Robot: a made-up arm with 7 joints. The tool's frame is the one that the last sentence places.
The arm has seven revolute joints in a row. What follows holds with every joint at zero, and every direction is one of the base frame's.
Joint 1 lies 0.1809 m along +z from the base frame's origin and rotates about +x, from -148.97 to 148.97 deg.
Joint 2 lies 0.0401 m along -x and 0.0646 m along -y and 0.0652 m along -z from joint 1 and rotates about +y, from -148.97 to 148.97 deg.
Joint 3 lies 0.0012 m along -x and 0.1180 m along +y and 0.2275 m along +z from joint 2 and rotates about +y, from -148.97 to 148.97 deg.
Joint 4 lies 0.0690 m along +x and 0.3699 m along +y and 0.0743 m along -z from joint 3 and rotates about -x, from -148.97 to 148.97 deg.
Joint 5 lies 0.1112 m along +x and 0.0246 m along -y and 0.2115 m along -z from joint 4 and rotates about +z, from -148.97 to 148.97 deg.
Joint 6 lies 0.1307 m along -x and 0.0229 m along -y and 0.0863 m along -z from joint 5 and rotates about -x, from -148.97 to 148.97 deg.
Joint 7 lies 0.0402 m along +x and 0.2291 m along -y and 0.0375 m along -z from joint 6 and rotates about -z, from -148.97 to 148.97 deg.
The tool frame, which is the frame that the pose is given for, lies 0.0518 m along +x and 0.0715 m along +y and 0.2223 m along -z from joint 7; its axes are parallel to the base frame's.
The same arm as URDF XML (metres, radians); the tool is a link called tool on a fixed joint. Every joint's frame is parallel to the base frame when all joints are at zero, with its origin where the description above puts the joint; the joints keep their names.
<robot name="arm">
  <joint name="tool_fixed" type="fixed">
    <parent link="link7"/>
    <child link="tool"/>
    <origin xyz="0.0518 0.0715 -0.2223"/>
  </joint>
  <joint name="joint 7" type="revolute">
    <parent link="link6"/>
    <child link="link7"/>
    <origin xyz="0.0402 -0.2291 -0.0375"/>
    <axis xyz="0 0 -1"/>
    <limit lower="-2.6" upper="2.6"/>
  </joint>
  <joint name="joint 6" type="revolute">
    <parent link="link5"/>
    <child link="link6"/>
    <origin xyz="-0.1307 -0.0229 -0.0863"/>
    <axis xyz="-1 0 0"/>
    <limit lower="-2.6" upper="2.6"/>
  </joint>
  <joint name="joint 5" type="revolute">
    <parent link="link4"/>
    <child link="link5"/>
    <origin xyz="0.1112 -0.0246 -0.2115"/>
    <axis xyz="0 0 1"/>
    <limit lower="-2.6" upper="2.6"/>
  </joint>
  <joint name="joint 4" type="revolute">
    <parent link="link3"/>
    <child link="link4"/>
    <origin xyz="0.069 0.3699 -0.0743"/>
    <axis xyz="-1 0 0"/>
    <limit lower="-2.6" upper="2.6"/>
  </joint>
  <joint name="joint 3" type="revolute">
    <parent link="link2"/>
    <child link="link3"/>
    <origin xyz="-0.0012 0.118 0.2275"/>
    <axis xyz="0 1 0"/>
    <limit lower="-2.6" upper="2.6"/>
  </joint>
  <joint name="joint 2" type="revolute">
    <parent link="link1"/>
    <child link="link2"/>
    <origin xyz="-0.0401 -0.0646 -0.0652"/>
    <axis xyz="0 1 0"/>
    <limit lower="-2.6" upper="2.6"/>
  </joint>
  <joint name="joint 1" type="revolute">
    <parent link="base"/>
    <child link="link1"/>
    <origin xyz="0 0 0.1809"/>
    <axis xyz="1 0 0"/>
    <limit lower="-2.6" upper="2.6"/>
  </joint>
  <link name="base"/>
  <link name="link1"/>
  <link name="link2"/>
  <link name="link3"/>
  <link name="link4"/>
  <link name="link5"/>
  <link name="link6"/>
  <link name="link7"/>
  <link name="tool"/>
</robot>

